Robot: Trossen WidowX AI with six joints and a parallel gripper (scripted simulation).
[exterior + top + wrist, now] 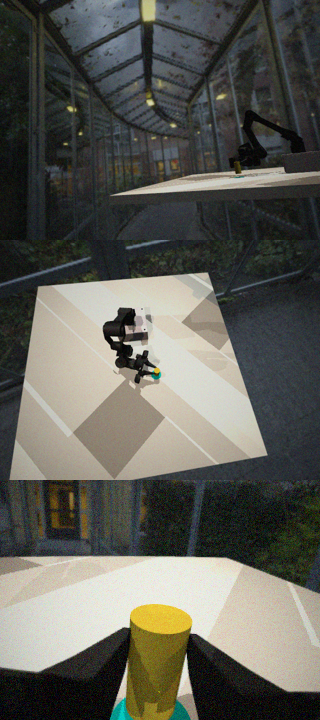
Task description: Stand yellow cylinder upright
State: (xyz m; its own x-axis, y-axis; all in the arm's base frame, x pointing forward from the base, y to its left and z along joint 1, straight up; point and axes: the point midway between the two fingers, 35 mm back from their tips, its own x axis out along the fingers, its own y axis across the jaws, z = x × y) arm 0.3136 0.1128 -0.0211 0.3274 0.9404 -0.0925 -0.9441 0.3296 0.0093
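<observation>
The yellow tall cylinder lies 20 mm below my gripper tip. The rest, counted from my gripper tip: cyan circle 80 mm below.
</observation>
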